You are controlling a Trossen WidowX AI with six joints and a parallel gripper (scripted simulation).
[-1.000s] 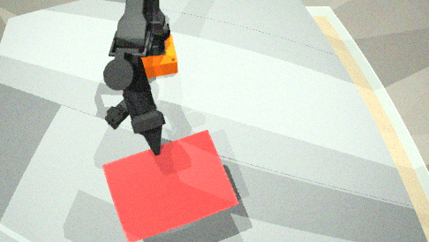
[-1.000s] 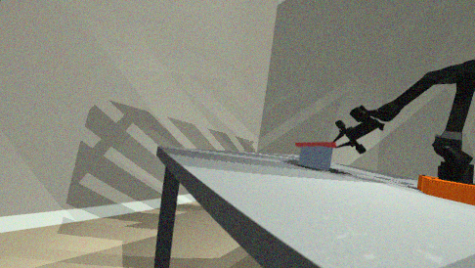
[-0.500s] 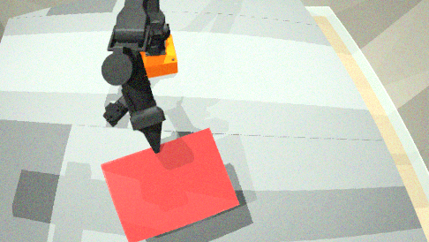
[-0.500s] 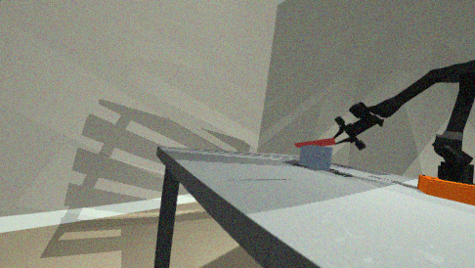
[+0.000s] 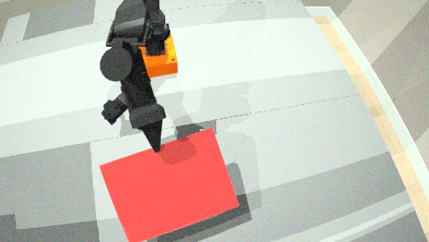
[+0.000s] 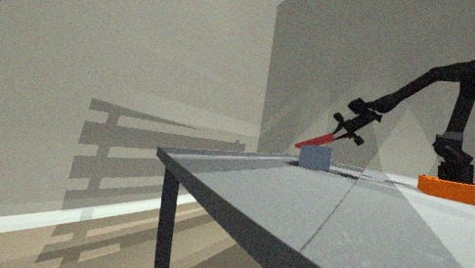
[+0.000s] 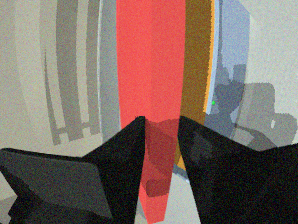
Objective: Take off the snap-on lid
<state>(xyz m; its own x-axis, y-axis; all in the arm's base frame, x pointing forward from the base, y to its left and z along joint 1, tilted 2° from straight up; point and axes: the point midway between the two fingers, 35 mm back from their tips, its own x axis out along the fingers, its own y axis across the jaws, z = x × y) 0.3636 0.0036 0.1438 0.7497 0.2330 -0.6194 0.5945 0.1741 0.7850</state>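
My gripper tip is 7 cm short of the red lid, 3 cm above it and 2 cm to the right of it. The rest, counted from my gripper tip: storage box 11 cm below, 6 cm ahead, 1 cm to the left.
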